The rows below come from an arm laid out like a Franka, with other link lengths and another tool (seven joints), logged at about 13 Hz.
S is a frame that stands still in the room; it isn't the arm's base.
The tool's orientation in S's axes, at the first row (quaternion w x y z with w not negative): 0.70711 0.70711 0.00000 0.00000
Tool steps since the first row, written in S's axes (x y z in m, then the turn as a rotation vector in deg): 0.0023 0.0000 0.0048 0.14 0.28 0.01; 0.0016 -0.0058 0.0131 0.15 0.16 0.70; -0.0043 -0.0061 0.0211 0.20 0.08 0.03; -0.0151 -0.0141 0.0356 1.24 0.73 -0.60; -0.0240 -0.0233 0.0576 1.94 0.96 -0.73; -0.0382 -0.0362 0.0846 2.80 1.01 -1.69
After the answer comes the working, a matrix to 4 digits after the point.
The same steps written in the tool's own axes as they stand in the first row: 0.0023 0.0048 0.0000 0.14 0.01 -0.28; 0.0016 0.0131 0.0058 0.15 0.70 -0.16; -0.0043 0.0211 0.0061 0.20 0.03 -0.08; -0.0151 0.0356 0.0141 1.24 -0.60 -0.73; -0.0240 0.0576 0.0233 1.94 -0.73 -0.96; -0.0382 0.0846 0.0362 2.80 -1.69 -1.01
The tool's axes in the first row as the columns of a matrix, in S's axes (rounded; the answer above uses it unrounded):
1.0000 0.0000 0.0000
0.0000 0.0000 -1.0000
0.0000 1.0000 0.0000

